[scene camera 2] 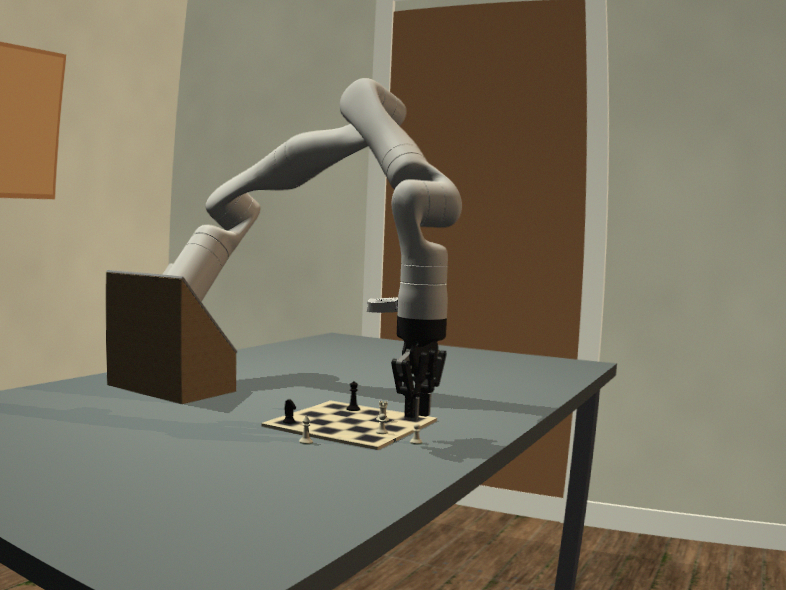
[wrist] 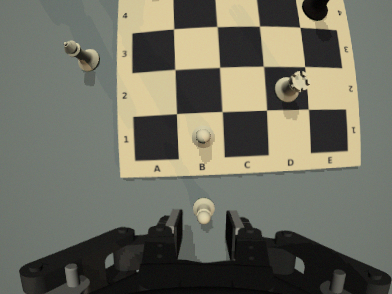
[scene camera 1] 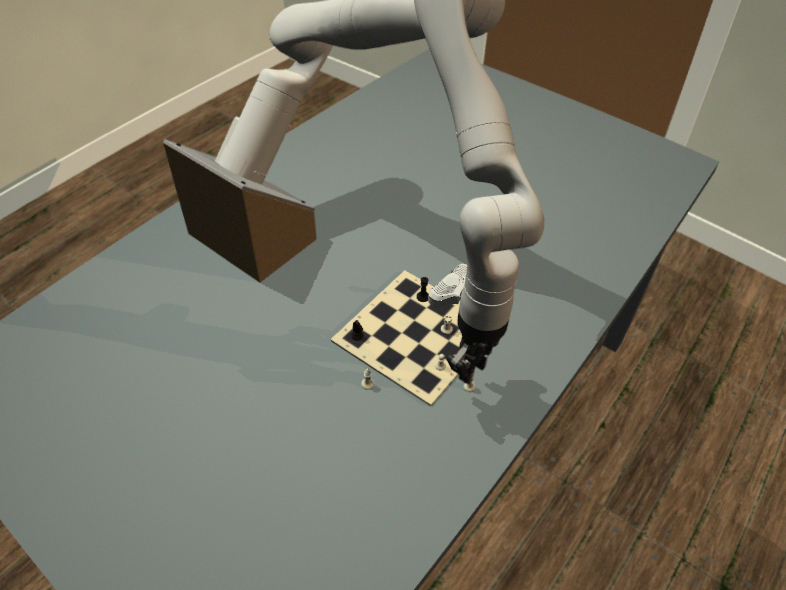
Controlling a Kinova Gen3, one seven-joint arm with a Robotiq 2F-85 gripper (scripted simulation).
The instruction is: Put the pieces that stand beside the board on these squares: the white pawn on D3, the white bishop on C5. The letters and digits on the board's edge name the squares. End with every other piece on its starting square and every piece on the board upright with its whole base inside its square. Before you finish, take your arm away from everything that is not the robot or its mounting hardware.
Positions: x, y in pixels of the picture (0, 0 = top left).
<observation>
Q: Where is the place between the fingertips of the gripper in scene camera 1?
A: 472, 373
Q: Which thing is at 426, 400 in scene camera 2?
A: The gripper.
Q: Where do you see a chessboard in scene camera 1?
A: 402, 340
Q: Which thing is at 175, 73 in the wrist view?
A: A chessboard.
</observation>
